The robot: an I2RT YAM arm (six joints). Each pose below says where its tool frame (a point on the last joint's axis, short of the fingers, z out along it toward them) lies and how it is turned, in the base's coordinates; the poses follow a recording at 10 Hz.
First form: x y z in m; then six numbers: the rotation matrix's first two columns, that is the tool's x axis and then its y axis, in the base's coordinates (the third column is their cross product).
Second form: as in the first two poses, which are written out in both.
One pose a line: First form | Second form
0.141, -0.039, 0.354, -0.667, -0.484, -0.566, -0.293, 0.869, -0.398 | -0.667, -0.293, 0.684, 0.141; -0.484, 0.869, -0.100, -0.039; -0.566, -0.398, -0.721, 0.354; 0, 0, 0, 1
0.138, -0.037, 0.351, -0.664, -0.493, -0.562, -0.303, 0.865, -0.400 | -0.664, -0.303, 0.683, 0.138; -0.493, 0.865, -0.095, -0.037; -0.562, -0.400, -0.724, 0.351; 0, 0, 0, 1
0.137, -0.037, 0.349, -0.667, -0.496, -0.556, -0.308, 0.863, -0.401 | -0.667, -0.308, 0.679, 0.137; -0.496, 0.863, -0.096, -0.037; -0.556, -0.401, -0.728, 0.349; 0, 0, 0, 1
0.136, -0.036, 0.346, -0.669, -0.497, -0.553, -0.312, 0.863, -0.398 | -0.669, -0.312, 0.675, 0.136; -0.497, 0.863, -0.094, -0.036; -0.553, -0.398, -0.732, 0.346; 0, 0, 0, 1
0.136, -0.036, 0.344, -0.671, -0.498, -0.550, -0.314, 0.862, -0.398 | -0.671, -0.314, 0.672, 0.136; -0.498, 0.862, -0.094, -0.036; -0.550, -0.398, -0.735, 0.344; 0, 0, 0, 1
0.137, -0.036, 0.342, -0.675, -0.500, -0.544, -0.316, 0.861, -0.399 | -0.675, -0.316, 0.668, 0.137; -0.500, 0.861, -0.097, -0.036; -0.544, -0.399, -0.739, 0.342; 0, 0, 0, 1
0.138, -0.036, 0.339, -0.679, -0.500, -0.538, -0.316, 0.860, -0.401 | -0.679, -0.316, 0.663, 0.138; -0.500, 0.860, -0.102, -0.036; -0.538, -0.401, -0.742, 0.339; 0, 0, 0, 1
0.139, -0.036, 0.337, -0.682, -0.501, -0.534, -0.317, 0.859, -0.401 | -0.682, -0.317, 0.660, 0.139; -0.501, 0.859, -0.104, -0.036; -0.534, -0.401, -0.745, 0.337; 0, 0, 0, 1
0.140, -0.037, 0.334, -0.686, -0.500, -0.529, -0.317, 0.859, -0.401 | -0.686, -0.317, 0.655, 0.140; -0.500, 0.859, -0.107, -0.037; -0.529, -0.401, -0.748, 0.334; 0, 0, 0, 1
